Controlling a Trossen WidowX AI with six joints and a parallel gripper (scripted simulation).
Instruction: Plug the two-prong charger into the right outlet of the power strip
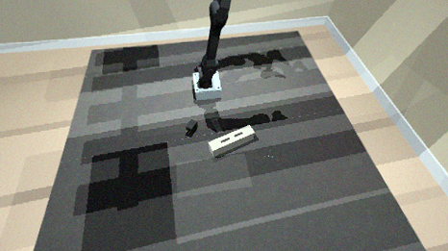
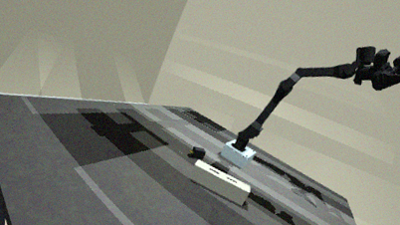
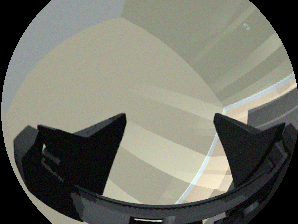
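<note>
My gripper tip is 110 mm short of the dark two-prong charger, 560 mm to the left of it and 610 mm above it.
</note>
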